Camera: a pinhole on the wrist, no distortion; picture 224 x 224 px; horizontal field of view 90.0 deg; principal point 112.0 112.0 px. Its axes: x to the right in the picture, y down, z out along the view. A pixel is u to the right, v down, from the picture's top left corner.
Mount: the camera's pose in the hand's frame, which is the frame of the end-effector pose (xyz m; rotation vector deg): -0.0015 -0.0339 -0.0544 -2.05 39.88 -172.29
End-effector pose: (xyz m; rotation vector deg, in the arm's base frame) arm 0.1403 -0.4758 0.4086 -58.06 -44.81 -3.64
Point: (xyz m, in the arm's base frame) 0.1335 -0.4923 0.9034
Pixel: 19.1 193.4
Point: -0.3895 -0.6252 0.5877
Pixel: 205.5 168.1
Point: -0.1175 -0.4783 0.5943
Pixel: 143.9 137.5
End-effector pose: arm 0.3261 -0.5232 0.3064 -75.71 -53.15 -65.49
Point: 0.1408 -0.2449 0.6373
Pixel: 48.6 135.7
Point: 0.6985 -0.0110 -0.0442
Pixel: outside the picture
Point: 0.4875 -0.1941 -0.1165
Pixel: outside the picture
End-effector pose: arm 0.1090 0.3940 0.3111 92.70 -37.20 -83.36
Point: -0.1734 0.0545 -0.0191
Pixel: 8.7 98.2
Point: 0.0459 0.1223 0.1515
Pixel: outside the picture
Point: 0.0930 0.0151 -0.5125
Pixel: outside the picture
